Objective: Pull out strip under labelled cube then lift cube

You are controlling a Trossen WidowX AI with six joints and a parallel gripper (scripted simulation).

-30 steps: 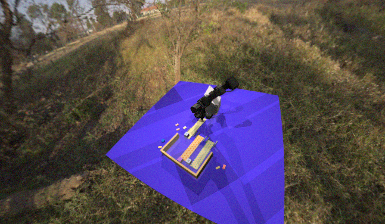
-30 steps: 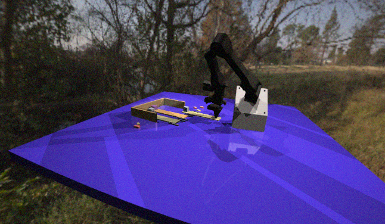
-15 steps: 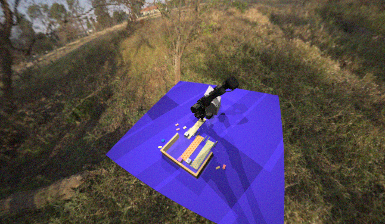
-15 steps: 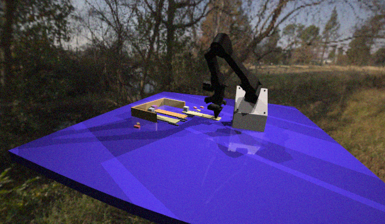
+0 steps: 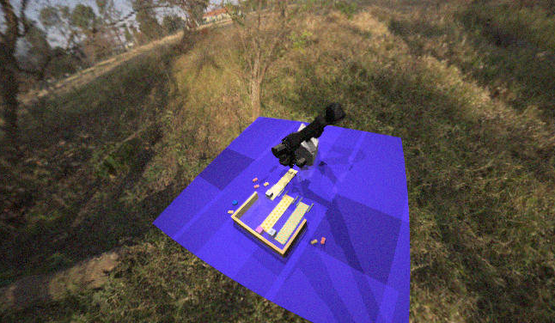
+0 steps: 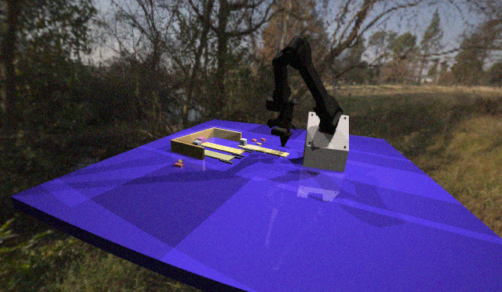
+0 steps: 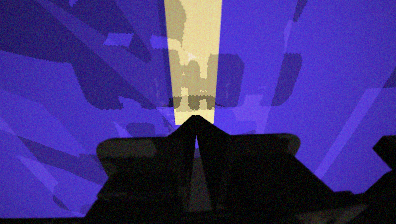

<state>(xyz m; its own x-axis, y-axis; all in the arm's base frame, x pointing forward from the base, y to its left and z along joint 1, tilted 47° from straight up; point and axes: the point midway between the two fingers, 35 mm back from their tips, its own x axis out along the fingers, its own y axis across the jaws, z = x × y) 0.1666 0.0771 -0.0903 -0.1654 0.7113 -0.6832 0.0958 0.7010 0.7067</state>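
The strip is 10 cm ahead of my gripper tip, 1 cm to the right of it and 4 cm below it. Round my gripper tip: blue disc (35 cm ahead, 17 cm to the right, 3 cm below).
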